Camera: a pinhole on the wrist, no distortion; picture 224 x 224 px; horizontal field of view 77.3 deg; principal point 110.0 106.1 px. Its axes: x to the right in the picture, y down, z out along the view. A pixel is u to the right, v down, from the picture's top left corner.
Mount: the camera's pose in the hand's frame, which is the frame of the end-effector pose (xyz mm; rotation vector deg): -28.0 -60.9 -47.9 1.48 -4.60 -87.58
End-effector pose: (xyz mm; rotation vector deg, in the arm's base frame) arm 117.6 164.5 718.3 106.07 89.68 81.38
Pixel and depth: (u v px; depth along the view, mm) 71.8 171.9 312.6
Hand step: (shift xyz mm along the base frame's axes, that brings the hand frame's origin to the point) 237.5 158.4 -46.4
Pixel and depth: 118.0 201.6 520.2
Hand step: 349.9 440.8 -130.7
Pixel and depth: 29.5 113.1 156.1
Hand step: 109.4 -7.1 -37.1
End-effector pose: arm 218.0 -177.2 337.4 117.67 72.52 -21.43
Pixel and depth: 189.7 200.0 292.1
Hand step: -78.8 -15.3 -360.2
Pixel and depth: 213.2 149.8 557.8
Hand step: -269.7 -152.7 -635.3
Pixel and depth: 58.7 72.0 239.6
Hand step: -3.7 -206.0 -60.4
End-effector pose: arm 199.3 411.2 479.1 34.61 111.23 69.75
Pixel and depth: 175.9 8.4 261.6
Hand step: 298.2 -127.7 -141.4
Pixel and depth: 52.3 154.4 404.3
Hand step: 239.2 304.5 -8.6
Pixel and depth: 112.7 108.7 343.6
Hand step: 262.3 104.4 -112.5
